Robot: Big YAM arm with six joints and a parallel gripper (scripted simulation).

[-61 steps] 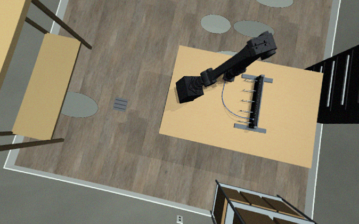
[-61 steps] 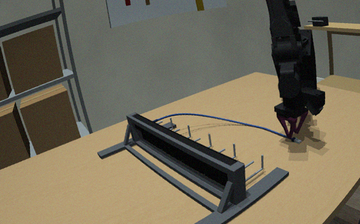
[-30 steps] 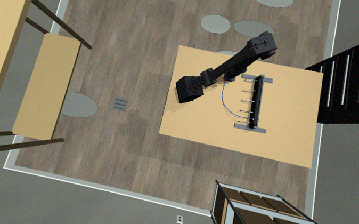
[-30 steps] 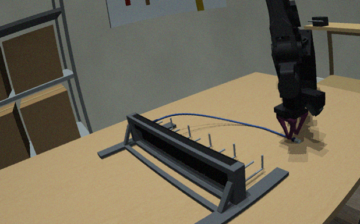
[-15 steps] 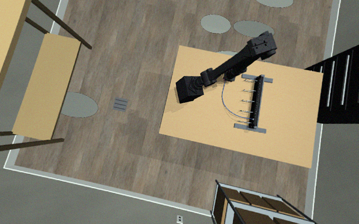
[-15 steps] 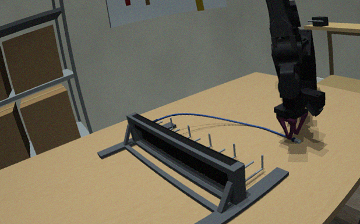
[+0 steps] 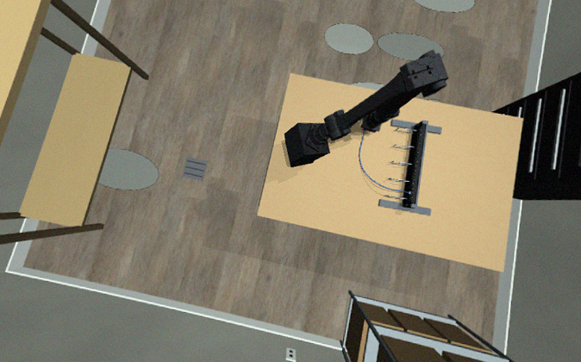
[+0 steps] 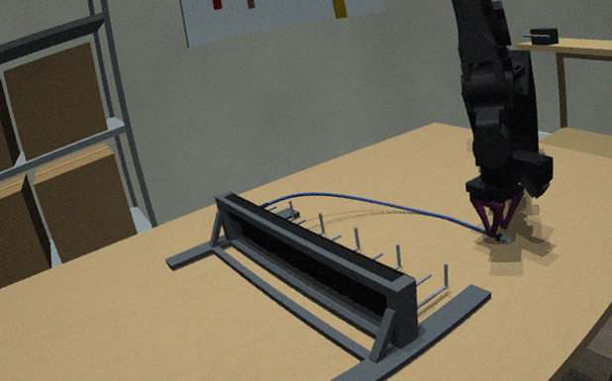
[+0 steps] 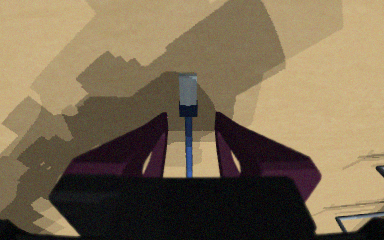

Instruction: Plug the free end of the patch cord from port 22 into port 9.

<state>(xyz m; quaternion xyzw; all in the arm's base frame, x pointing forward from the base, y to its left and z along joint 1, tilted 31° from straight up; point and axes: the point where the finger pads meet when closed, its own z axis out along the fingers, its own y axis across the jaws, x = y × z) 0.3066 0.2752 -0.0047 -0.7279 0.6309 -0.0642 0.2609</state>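
My gripper is now 20 mm to the right of the grey plug, 20 mm above it and 10 mm past it.
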